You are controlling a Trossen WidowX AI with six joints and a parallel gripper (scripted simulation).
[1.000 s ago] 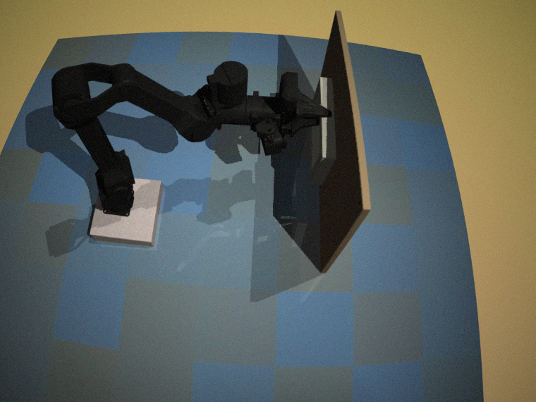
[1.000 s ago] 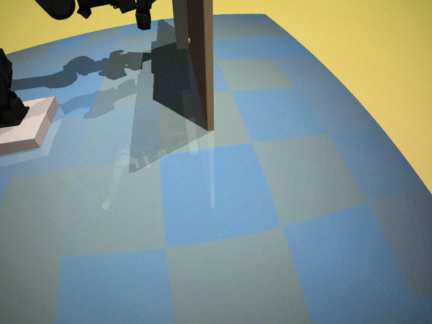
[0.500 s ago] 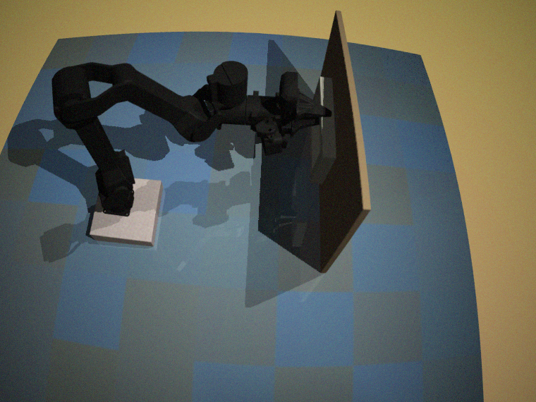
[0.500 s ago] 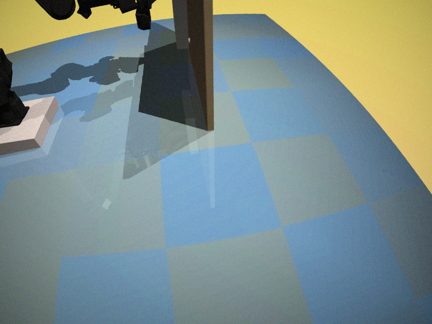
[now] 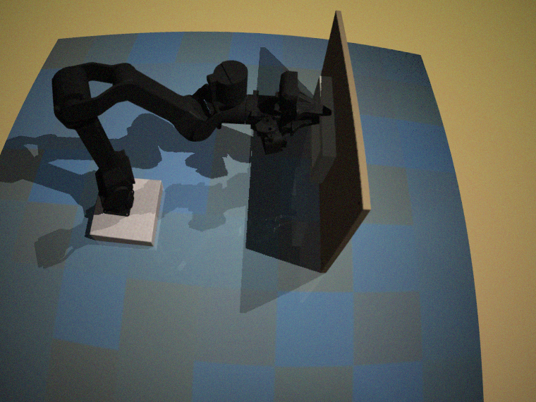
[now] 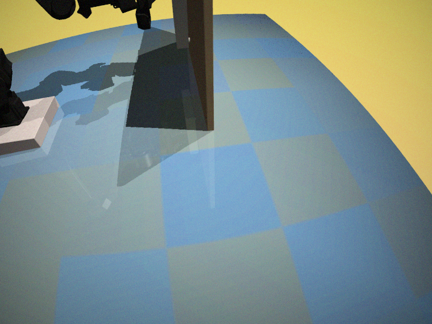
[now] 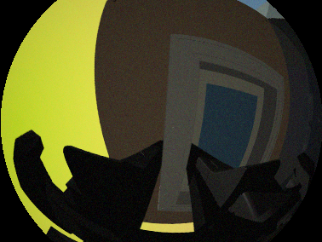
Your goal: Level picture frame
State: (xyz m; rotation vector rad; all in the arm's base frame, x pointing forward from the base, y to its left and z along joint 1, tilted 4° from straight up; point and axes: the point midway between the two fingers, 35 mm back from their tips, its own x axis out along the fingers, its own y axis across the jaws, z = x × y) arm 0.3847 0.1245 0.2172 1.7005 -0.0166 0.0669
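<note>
Now: the picture frame 50 mm below my gripper tip and 10 mm to the left of it. From my gripper tip the other things lie so: brown wall board: 70 mm below, 20 mm ahead, 10 mm to the left.
</note>
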